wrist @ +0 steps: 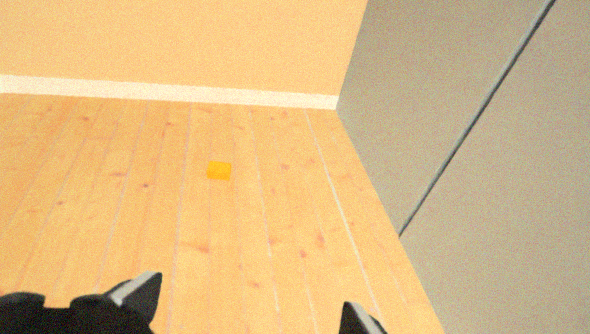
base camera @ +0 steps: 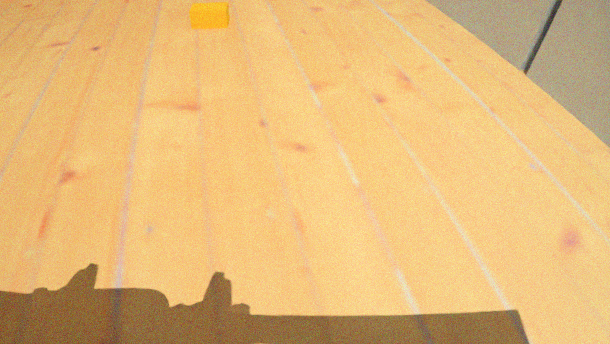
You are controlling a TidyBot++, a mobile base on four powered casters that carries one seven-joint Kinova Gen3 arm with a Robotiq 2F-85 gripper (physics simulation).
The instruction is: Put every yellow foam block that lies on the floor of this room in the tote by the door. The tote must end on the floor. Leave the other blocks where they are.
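Frame: origin at the arm's base, x left, y back, z up, level; centimetres.
Seen in the pictures: gripper, fingertip midpoint: (wrist: pixel 251 307).
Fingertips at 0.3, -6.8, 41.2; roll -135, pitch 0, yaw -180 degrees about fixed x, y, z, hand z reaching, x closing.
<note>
A point is followed by its place in that frame, as x, y, z.
A yellow foam block (base camera: pixel 210 16) {22.7, -93.3, -36.6} (wrist: pixel 219 170) {23.0, -94.1, -35.2} lies on the wooden floor. It is at the top edge of the base camera view, left of centre, and near the middle of the wrist view. My gripper (wrist: pixel 251 307) {0.3, -6.8, 41.2} is open, its two fingertips wide apart at the bottom of the wrist view, with no object between them. It is well short of the block and above the floor. The tote and the door do not show in either view.
A grey panelled surface (base camera: pixel 575 65) {-55.4, -68.8, -31.0} (wrist: pixel 500 175) {-56.9, -63.1, 11.1} with a dark seam stands along the right side. A wall with a white baseboard (wrist: pixel 165 92) {64.6, -144.3, -34.8} runs behind the block and meets the grey surface in a corner. A dark shadow (base camera: pixel 350 330) {-5.6, -22.8, -39.7} falls across the near floor.
</note>
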